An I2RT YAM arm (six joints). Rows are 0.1 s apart.
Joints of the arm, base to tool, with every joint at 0 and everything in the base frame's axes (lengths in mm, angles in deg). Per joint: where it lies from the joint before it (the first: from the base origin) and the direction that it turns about. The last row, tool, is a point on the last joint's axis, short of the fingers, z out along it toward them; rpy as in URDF.
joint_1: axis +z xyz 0 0 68
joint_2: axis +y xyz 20 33.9 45.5
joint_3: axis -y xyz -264 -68.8 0
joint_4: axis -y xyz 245 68.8 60
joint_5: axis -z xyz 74 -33.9 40.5
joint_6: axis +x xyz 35.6 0 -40.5
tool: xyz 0 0 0 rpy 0 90 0
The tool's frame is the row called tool.
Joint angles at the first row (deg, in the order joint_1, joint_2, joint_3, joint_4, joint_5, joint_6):
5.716 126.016 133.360 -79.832 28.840 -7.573
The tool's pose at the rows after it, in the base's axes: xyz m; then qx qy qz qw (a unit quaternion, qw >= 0):
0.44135 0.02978 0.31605 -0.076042 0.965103 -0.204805 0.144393
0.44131 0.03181 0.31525 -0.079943 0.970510 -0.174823 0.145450
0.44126 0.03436 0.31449 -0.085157 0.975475 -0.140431 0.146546
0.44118 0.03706 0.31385 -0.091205 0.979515 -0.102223 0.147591
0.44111 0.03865 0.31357 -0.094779 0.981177 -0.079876 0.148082
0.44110 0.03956 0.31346 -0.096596 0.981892 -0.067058 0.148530
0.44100 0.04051 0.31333 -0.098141 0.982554 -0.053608 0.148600
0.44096 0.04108 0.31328 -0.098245 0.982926 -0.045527 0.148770
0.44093 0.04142 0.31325 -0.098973 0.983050 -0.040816 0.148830
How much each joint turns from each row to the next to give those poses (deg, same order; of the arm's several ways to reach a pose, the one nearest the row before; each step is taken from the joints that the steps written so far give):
0.000 -0.001 -0.003 -0.283 -5.114 0.634
-0.001 0.000 0.001 -0.045 -3.519 0.152
0.022 0.003 0.005 -0.023 -4.022 0.088
0.001 -0.003 -0.005 0.002 -4.459 0.022
0.000 0.001 0.002 -0.001 -2.601 0.000
-0.001 0.002 0.004 0.020 -1.486 0.021
0.000 -0.001 -0.003 -0.020 -1.552 0.066
0.000 0.001 0.002 -0.001 -0.918 0.131
0.001 -0.002 -0.004 0.002 -0.546 0.000

